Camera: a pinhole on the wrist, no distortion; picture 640 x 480 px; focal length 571.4 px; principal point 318.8 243.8 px. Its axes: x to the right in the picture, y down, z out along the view. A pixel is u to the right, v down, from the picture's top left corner.
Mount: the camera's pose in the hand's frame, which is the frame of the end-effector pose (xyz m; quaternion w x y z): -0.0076 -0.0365 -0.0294 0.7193 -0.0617 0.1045 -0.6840
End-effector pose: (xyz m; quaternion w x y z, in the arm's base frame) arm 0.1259 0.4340 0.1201 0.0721 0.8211 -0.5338 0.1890
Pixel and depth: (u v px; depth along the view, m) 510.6 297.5 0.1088
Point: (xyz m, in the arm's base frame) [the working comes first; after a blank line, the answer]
In the camera's frame: 0.0365 0.0102 0.1088

0.2238 0.4190 0.0724
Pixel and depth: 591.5 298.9 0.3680
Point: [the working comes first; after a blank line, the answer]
In the camera's frame: 0.1756 0.0355 0.3680

0.4485 0.3292 -0.0968
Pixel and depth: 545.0 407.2 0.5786
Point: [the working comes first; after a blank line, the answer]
In the camera's frame: 0.2291 0.1655 0.5786

0.6040 0.1475 -0.1799
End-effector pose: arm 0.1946 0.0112 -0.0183 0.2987 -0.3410 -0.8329 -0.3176
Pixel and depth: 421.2 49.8 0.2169
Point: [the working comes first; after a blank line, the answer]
In the camera's frame: 0.0389 -0.0736 0.2169

0.0862 0.0929 -0.1882
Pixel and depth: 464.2 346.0 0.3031
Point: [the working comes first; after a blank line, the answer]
In the camera's frame: 0.0771 0.0542 0.3031

-0.0412 0.1658 -0.1274
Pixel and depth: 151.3 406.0 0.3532
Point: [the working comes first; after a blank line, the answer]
In the camera's frame: -0.1035 0.1003 0.3532

0.0524 0.3226 -0.0649
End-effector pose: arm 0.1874 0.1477 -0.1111 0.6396 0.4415 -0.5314 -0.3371
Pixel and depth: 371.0 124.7 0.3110
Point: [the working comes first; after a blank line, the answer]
In the camera's frame: 0.0284 -0.0648 0.3110

-0.0877 0.0528 -0.1755
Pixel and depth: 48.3 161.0 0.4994
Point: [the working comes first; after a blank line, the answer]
In the camera's frame: -0.2364 -0.0724 0.4994

-0.2895 0.0849 0.0773
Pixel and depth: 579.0 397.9 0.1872
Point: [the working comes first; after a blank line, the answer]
In the camera's frame: 0.0852 0.0505 0.1872

0.0789 -0.0096 -0.1898
